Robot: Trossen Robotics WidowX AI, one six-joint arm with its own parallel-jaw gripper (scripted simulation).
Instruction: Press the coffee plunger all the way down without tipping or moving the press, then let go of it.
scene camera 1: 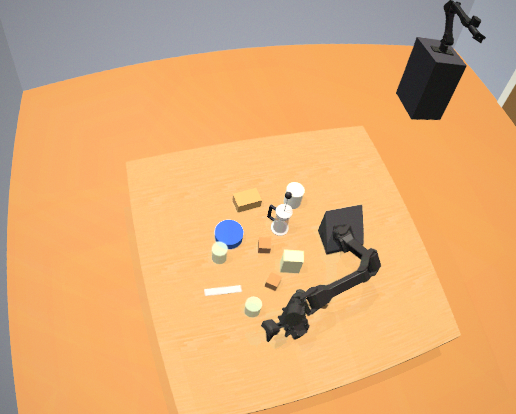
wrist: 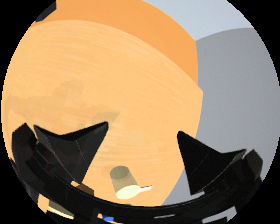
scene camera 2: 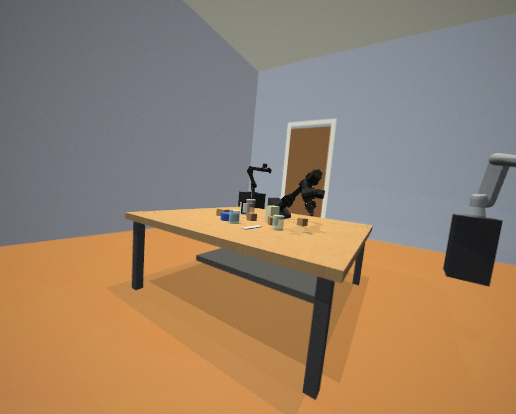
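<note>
With nothing in its grasp, my gripper [scene camera 1: 276, 339] is open. The wrist view gives me a sight of the gripper [wrist: 143, 130] too.
</note>
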